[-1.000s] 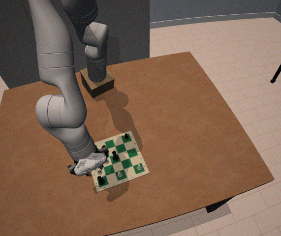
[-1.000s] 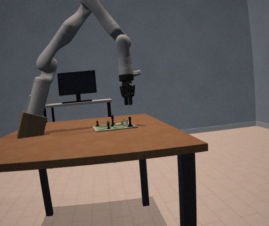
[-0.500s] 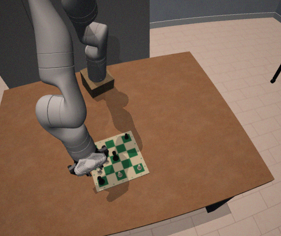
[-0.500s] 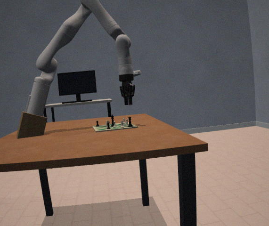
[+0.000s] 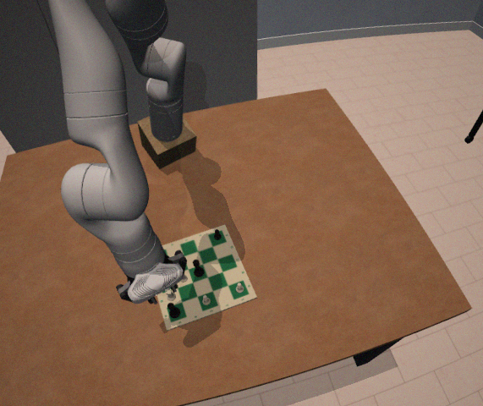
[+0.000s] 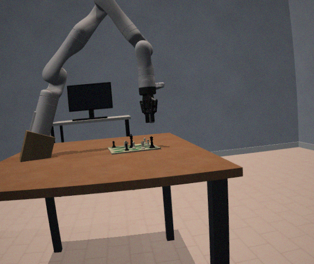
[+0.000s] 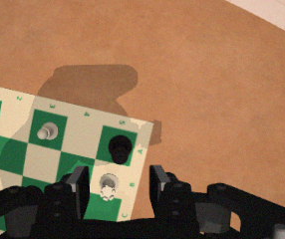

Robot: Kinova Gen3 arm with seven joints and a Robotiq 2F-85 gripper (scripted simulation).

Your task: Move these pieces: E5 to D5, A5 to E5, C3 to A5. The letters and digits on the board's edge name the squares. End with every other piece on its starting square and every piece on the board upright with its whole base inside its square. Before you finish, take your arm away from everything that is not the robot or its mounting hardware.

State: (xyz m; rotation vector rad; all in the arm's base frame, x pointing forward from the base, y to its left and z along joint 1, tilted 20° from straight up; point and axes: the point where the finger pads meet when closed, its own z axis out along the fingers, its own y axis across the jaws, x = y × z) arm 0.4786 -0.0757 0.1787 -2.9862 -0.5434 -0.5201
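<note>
The white rook lies 4 cm behind my hand and 11 cm below it. From my hand the other things lie so: tall black piece: 9 cm behind, 7 cm to the left, 10 cm below; chessboard: 9 cm behind, 7 cm to the left, 13 cm below.
</note>
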